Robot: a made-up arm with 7 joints.
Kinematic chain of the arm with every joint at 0, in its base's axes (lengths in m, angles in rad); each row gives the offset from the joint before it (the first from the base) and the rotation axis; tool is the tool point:
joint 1: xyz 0 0 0.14 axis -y
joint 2: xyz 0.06 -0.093 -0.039 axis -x
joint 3: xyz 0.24 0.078 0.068 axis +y
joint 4: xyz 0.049 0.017 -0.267 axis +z
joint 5: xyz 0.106 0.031 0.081 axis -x
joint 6: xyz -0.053 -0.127 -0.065 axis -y
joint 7: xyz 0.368 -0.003 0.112 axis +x
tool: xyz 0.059 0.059 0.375
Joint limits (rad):
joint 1: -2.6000..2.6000
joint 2: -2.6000..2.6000
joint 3: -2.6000..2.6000
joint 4: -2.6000..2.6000
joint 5: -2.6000..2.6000
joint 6: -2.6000..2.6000
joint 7: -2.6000..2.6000
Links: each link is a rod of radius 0.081 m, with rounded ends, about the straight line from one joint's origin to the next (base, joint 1, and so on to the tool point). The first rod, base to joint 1, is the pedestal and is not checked.
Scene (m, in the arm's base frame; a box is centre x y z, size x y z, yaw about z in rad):
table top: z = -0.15
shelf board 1: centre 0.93 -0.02 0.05 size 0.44 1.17 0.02 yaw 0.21
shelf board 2: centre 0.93 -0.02 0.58 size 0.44 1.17 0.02 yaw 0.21
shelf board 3: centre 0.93 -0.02 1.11 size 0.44 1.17 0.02 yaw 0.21
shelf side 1: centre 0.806 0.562 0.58 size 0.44 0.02 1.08 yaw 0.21
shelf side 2: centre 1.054 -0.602 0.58 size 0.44 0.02 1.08 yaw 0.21
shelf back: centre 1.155 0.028 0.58 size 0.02 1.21 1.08 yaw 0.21
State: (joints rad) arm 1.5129 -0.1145 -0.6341 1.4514 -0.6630 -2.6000 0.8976
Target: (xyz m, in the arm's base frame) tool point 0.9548 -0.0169 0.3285
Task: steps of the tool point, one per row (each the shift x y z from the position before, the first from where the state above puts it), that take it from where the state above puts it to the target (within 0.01 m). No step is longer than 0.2 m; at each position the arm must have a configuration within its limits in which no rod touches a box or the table.
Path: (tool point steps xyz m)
1: -0.0944 -0.0016 0.0217
2: -0.0939 -0.0210 -0.0005
3: -0.0909 -0.0370 -0.0212
4: 0.0473 0.0085 -0.1798
5: -0.0076 -0.0161 -0.1900
6: -0.0629 -0.0356 -0.1803
7: 0.1311 0.0639 0.0389
8: 0.1250 0.0454 0.0141
9: 0.1146 0.0144 -0.0120
10: 0.0974 -0.0239 -0.0409

